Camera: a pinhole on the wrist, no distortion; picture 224 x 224 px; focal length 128.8 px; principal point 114.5 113.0 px. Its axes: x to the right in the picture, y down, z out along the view. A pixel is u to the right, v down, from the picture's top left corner.
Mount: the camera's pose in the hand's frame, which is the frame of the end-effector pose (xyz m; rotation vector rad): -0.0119 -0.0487 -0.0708 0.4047 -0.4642 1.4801
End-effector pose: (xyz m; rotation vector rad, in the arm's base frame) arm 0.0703 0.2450 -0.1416 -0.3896 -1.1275 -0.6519
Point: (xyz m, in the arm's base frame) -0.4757 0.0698 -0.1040
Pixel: 72 118
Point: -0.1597 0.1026 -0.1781
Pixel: 52 130
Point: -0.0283 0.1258 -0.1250
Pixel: 62 68
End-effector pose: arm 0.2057 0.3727 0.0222 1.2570 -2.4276 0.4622
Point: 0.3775 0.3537 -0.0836
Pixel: 111 192
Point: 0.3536 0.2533 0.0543
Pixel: 35 73
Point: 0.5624 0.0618 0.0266
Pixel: 11 87
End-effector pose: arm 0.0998 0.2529 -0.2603 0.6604 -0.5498 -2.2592
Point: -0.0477 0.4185 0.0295
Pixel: 203 148
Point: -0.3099 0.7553 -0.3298
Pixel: 57 122
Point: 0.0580 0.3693 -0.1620
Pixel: 196 169
